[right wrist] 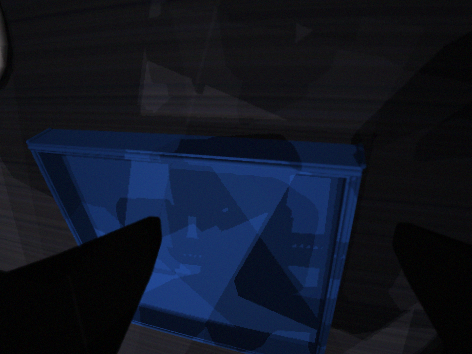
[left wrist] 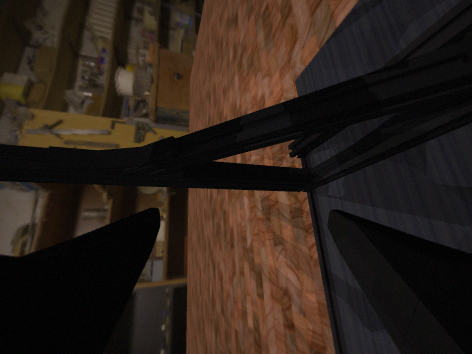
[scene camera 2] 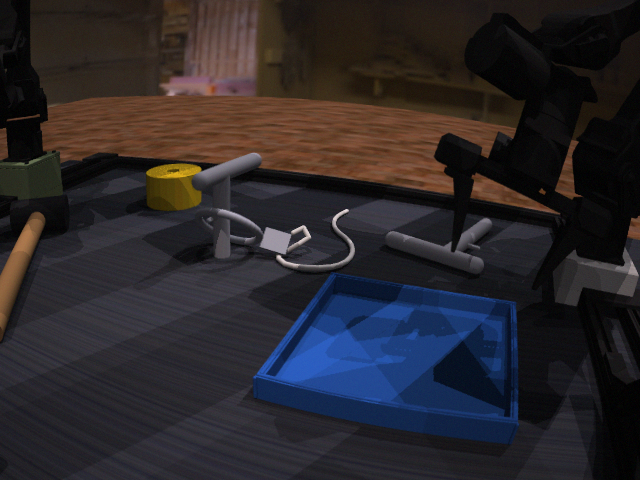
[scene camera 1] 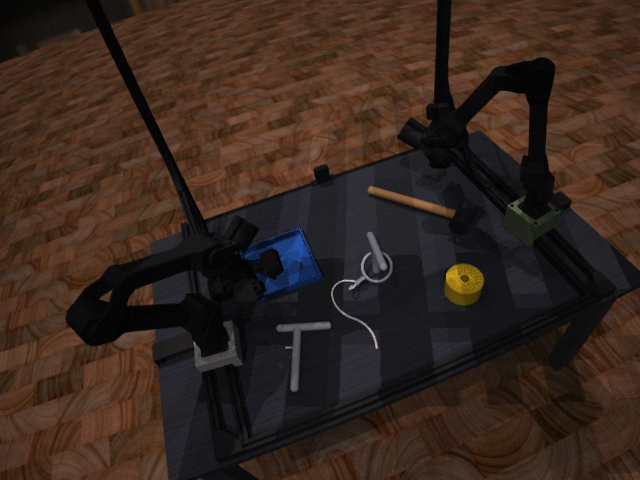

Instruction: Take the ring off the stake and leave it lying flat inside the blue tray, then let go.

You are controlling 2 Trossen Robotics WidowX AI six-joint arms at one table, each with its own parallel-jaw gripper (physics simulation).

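Places are measured from the left arm's base along level axes (x left, y back, z up), in millimetres.
Where they show: left gripper, fingertip midpoint: (left wrist: 245, 217); right gripper, fingertip midpoint: (right wrist: 277, 231) (scene camera 2: 494, 271); left arm's base, link origin: (scene camera 2: 25, 157) (scene camera 1: 534, 208); right arm's base, link origin: (scene camera 2: 598, 251) (scene camera 1: 213, 342).
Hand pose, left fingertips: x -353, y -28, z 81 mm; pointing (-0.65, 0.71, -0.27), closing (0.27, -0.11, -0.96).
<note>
Things, the pixels of their top centre, and the offset from my left fingertips. "spot": a spot on its surface instead.
- grey ring, surface spot: (scene camera 2: 248, 222) (scene camera 1: 361, 262) spot: dx +216, dy -437, dz -113 mm
- upright grey T-shaped stake, top centre: (scene camera 2: 228, 161) (scene camera 1: 376, 247) dx +243, dy -405, dz -53 mm
- blue tray, top centre: (right wrist: 190, 276) (scene camera 2: 411, 335) (scene camera 1: 277, 260) dx +61, dy -615, dz -139 mm
- white curved cord, surface spot: (scene camera 2: 353, 248) (scene camera 1: 337, 308) spot: dx +276, dy -548, dz -155 mm
- second grey T-shaped piece, top centre: (scene camera 2: 458, 228) (scene camera 1: 301, 353) dx +347, dy -683, dz -141 mm
- yellow cylinder, top centre: (scene camera 2: 173, 170) (scene camera 1: 464, 278) dx +405, dy -260, dz -111 mm
- wooden-handled hammer, top centre: (scene camera 2: 17, 232) (scene camera 1: 418, 196) dx +107, dy -171, dz -111 mm
The grey ring (scene camera 1: 362, 267) (scene camera 2: 248, 222) is around the post of the upright grey T-shaped stake (scene camera 1: 376, 250) (scene camera 2: 221, 237), below its crossbar. It looks tilted, with a pale square tab on one side. The blue tray (scene camera 1: 311, 253) (scene camera 2: 387, 411) (right wrist: 100, 140) stands to the left of the stake in scene camera 1, with no ring in it. My right gripper (scene camera 2: 494, 268) (right wrist: 277, 231) is open and empty, apart from the ring, near the tray's far right corner in scene camera 2. My left gripper (left wrist: 245, 217) is open and empty, far from the ring, facing the table edge.
A white curved cord (scene camera 1: 338, 304) (scene camera 2: 353, 248) lies beside the ring's tab. A second grey T-shaped piece (scene camera 1: 295, 356) (scene camera 2: 434, 251) lies on the table. A yellow cylinder (scene camera 1: 464, 289) (scene camera 2: 173, 191) and a wooden-handled hammer (scene camera 1: 413, 203) (scene camera 2: 20, 258) are also there.
</note>
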